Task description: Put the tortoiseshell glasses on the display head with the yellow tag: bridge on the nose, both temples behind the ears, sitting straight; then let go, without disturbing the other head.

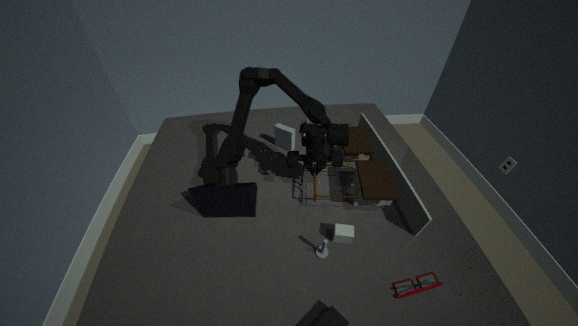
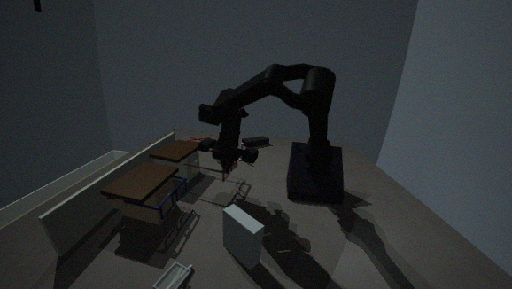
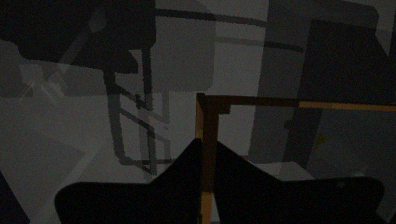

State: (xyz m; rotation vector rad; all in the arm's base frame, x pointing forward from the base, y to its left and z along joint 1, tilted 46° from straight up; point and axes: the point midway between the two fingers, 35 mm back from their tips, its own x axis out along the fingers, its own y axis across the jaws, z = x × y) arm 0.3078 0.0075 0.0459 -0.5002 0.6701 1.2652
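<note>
Right now my gripper tip is 18 cm short of the white head, 7 cm to the left of it and 1 cm above it. The rest, counted from my gripper tip: white upright box 8 cm behind, 25 cm to the left, 1 cm below; then tan head 18 cm ahead, 15 cm to the left, 1 cm below; then small white cube 5 cm ahead, 22 cm to the right, 4 cm below.
</note>
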